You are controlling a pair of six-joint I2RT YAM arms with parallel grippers.
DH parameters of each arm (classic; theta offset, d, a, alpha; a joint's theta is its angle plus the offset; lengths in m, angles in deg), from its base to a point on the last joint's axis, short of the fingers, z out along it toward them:
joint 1: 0 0.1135 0.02 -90
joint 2: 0 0 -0.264 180
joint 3: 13.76 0 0.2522 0
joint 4: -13.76 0 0.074 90
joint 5: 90 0 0 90
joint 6: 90 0.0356 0 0
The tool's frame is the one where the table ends.
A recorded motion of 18 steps. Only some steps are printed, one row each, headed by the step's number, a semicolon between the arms.
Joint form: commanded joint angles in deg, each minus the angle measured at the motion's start. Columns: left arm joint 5, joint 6, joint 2, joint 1, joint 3, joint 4; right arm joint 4, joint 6, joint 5, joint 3, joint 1, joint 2.
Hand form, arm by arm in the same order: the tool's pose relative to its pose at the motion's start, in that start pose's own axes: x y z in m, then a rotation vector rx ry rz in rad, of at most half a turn. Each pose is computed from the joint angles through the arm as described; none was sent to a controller.
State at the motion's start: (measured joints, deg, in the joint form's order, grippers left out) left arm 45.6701 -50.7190 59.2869 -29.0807 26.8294 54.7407; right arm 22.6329 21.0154 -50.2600 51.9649 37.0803 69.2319
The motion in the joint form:
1: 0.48 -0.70 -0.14 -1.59 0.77 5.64; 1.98 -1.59 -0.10 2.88 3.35 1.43
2: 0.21 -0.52 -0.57 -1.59 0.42 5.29; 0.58 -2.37 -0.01 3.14 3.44 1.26
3: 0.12 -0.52 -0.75 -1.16 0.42 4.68; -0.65 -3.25 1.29 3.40 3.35 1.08
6: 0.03 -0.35 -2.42 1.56 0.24 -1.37; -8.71 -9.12 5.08 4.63 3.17 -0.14
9: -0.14 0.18 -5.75 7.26 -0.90 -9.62; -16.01 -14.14 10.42 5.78 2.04 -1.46
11: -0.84 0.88 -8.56 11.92 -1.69 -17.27; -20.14 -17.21 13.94 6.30 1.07 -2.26
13: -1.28 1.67 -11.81 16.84 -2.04 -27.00; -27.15 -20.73 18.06 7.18 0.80 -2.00
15: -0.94 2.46 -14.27 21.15 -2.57 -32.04; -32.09 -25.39 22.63 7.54 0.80 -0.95
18: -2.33 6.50 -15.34 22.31 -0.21 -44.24; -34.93 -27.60 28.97 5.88 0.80 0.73
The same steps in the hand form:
1: -0.0061 -0.0137 0.0046 0.0896 -0.0294 0.0616; -0.0107 0.0112 0.0158 -0.0712 -0.0204 -0.0692
2: -0.0050 -0.0140 0.0034 0.0841 -0.0312 0.0612; -0.0105 0.0118 0.0158 -0.0674 -0.0105 -0.0699
3: -0.0057 -0.0130 0.0023 0.0730 -0.0329 0.0580; -0.0111 0.0112 0.0152 -0.0415 -0.0105 -0.0748
6: -0.0072 -0.0059 -0.0062 -0.0092 -0.0242 0.0174; -0.0107 0.0114 0.0114 0.0444 0.0326 -0.1061
9: -0.0093 0.0042 -0.0265 -0.1459 -0.0376 -0.0261; -0.0120 0.0091 0.0032 0.1676 0.0695 -0.1373
11: -0.0093 0.0115 -0.0440 -0.2680 -0.0552 -0.0701; -0.0124 0.0068 -0.0032 0.2503 0.0960 -0.1598
13: -0.0079 0.0166 -0.0629 -0.3980 -0.0683 -0.1333; -0.0052 0.0020 -0.0060 0.3371 0.1779 -0.1506
15: -0.0078 0.0178 -0.0784 -0.4761 -0.0915 -0.1522; 0.0046 -0.0054 -0.0064 0.4175 0.2651 -0.1749
18: -0.0058 0.0191 -0.0838 -0.5804 -0.0493 -0.2041; 0.0249 -0.0183 -0.0070 0.5285 0.3625 -0.1602

